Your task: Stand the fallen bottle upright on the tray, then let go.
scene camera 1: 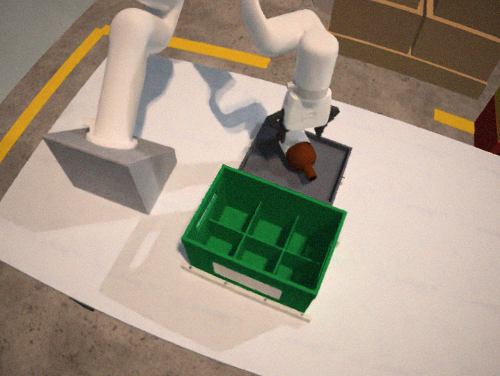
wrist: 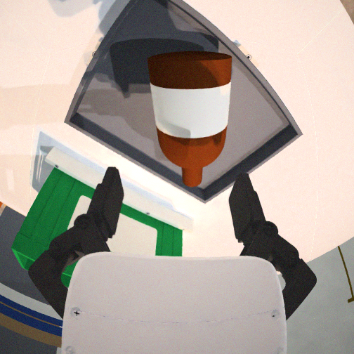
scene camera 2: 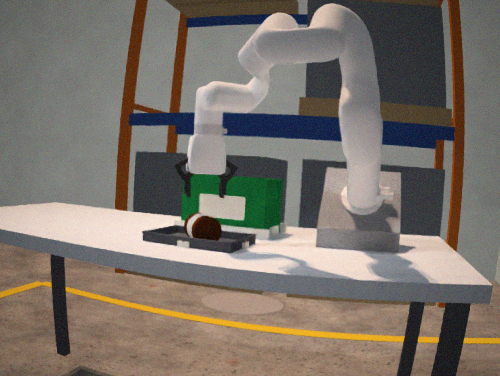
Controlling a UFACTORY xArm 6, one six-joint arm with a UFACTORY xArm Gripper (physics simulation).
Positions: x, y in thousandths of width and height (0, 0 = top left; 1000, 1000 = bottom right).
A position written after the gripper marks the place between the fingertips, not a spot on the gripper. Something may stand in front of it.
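Note:
Scene camera 1 takes in a brown bottle (scene camera 1: 603, 416) together with the gripper (scene camera 1: 599, 363). Both the gripper (scene camera 2: 409, 525) and the bottle (scene camera 2: 395, 600) are visible from scene camera 2 too, and the wrist view again shows the bottle (wrist: 538, 256) and the gripper (wrist: 501, 518).

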